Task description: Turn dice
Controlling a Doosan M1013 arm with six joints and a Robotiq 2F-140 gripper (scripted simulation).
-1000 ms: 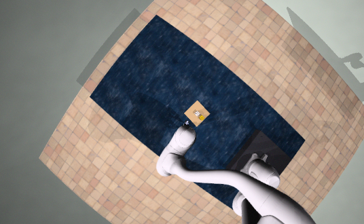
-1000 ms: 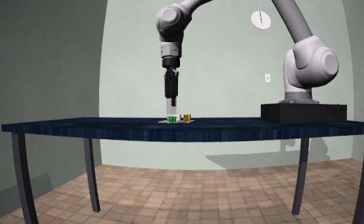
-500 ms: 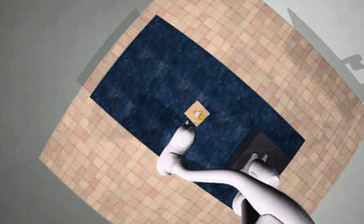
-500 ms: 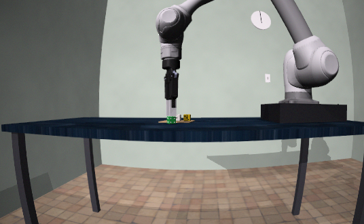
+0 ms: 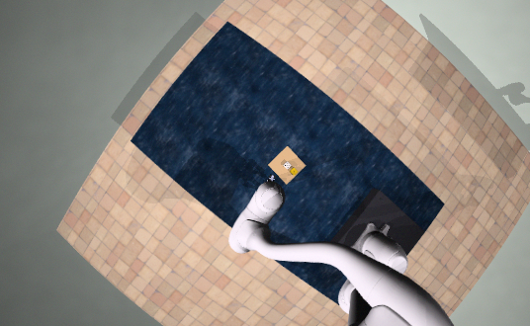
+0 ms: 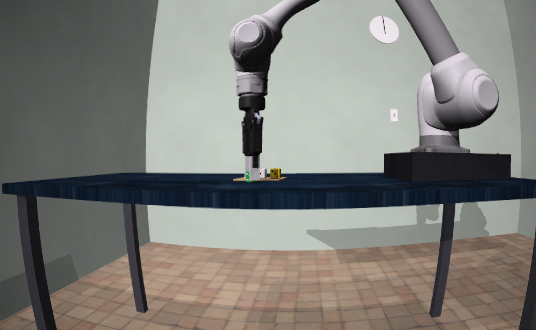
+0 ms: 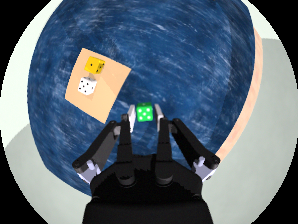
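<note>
The green die lies 20 mm below my hand. Round my hand: white die (140 mm to the right, 20 mm below, 10 mm behind); then yellow die (130 mm to the right, 60 mm behind, 20 mm below); then tan mat (140 mm to the right, 40 mm below, 10 mm behind).
</note>
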